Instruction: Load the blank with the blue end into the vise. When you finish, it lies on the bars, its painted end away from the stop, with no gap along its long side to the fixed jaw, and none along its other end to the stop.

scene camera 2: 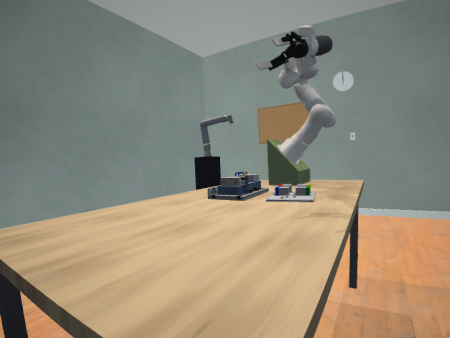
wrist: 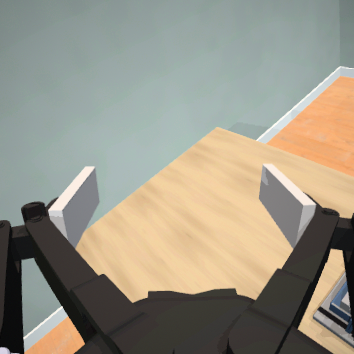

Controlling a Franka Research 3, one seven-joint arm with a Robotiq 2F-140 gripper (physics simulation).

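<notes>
The blank with the blue end [scene camera 2: 283, 191] is a small grey block on the tray at the far part of the table in the scene view. Its blue end faces left. The vise [scene camera 2: 231, 189] stands left of that tray, blue and grey on a grey base; its bars, stop and jaw gap cannot be made out at this size. A corner of the vise's base [wrist: 327, 316] shows at the right edge of the wrist view. My gripper [scene camera 2: 270, 54] [wrist: 179, 182] is open and empty, high above the table and tilted, well away from both.
The light grey tray [scene camera 2: 291, 199] also holds blocks with red, green and yellow parts. The wooden table [scene camera 2: 190, 250] [wrist: 185, 230] has its far corner in the wrist view. A green wedge-shaped mount [scene camera 2: 286, 170] carries my arm. A second grey arm [scene camera 2: 205, 137] stands on a black pedestal [scene camera 2: 207, 172] behind.
</notes>
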